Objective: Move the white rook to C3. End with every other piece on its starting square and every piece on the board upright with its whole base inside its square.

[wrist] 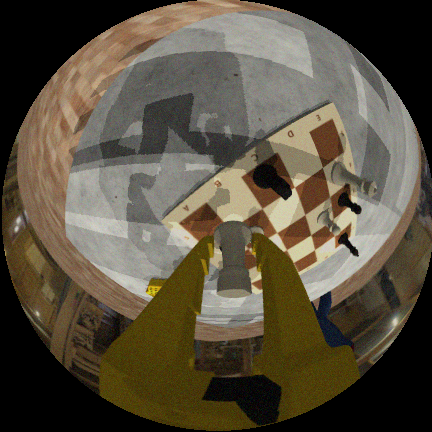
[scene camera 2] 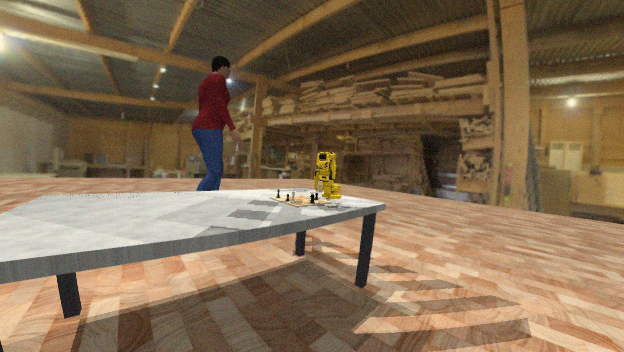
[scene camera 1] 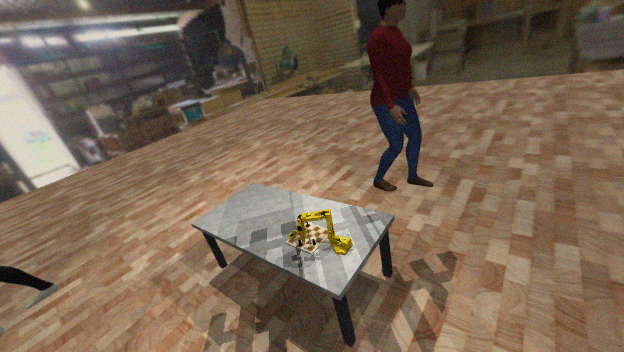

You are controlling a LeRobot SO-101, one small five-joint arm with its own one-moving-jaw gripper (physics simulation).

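Seen in the pictures: end effector, tool point: (wrist: 213, 243) (scene camera 2: 321, 190) (scene camera 1: 304, 241); arm's base, origin of the base link: (scene camera 2: 328, 197) (scene camera 1: 339, 246).
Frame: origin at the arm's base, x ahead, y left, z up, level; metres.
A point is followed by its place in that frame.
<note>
My gripper (wrist: 233, 245) @(x 0.173, y 0.099, z 0.060 m) (scene camera 2: 316, 189) is shut on the white rook (wrist: 233, 262) @(x 0.182, y 0.095, z 0.076 m), which looks roughly upright between the jaws, above the A and B side of the chessboard (wrist: 300, 156) @(x 0.260, y 0.087, z 0.006 m) (scene camera 1: 312, 250) @(x 0.126, y 0.097, z 0.006 m). A black piece (wrist: 267, 179) @(x 0.218, y 0.098, z 0.031 m) stands on C1. The dark square C3 (wrist: 295, 233) @(x 0.221, y 0.008, z 0.006 m) shows bare in the wrist view, right of the jaws. A sliver of another white piece (wrist: 257, 230) @(x 0.187, y 0.049, z 0.011 m) shows by the right jaw's tip; the rest is hidden. In the scene views the rook is too small to tell.
Toward the E side stand a tall white piece (wrist: 345, 175) @(x 0.295, y 0.050, z 0.022 m), a black piece (wrist: 349, 202) @(x 0.297, y 0.011, z 0.021 m), a white piece (wrist: 327, 220) @(x 0.261, y 0.009, z 0.018 m) and another black piece (wrist: 347, 244) @(x 0.292, y -0.070, z 0.024 m). The board lies on a grey table (scene camera 1: 240, 210) @(x 0.955, y -0.015, z 0.000 m) (scene camera 2: 150, 220) @(x 0.858, y 0.102, z 0.000 m). A person in red (scene camera 1: 391, 65) (scene camera 2: 212, 102) stands beyond it.
</note>
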